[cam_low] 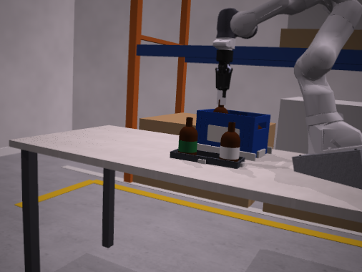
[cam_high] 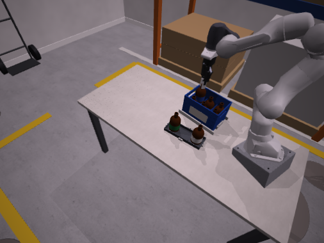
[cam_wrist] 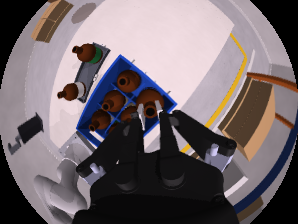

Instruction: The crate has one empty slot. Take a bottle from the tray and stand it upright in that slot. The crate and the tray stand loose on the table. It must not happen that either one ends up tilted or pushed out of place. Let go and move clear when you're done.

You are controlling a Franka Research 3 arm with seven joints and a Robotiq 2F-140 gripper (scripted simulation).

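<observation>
My gripper is now 80 mm past the blue crate, 60 mm to the right of it and 150 mm above it. From my hand the other things lie so: tray: 50 mm behind, 300 mm to the left, 220 mm below.
</observation>
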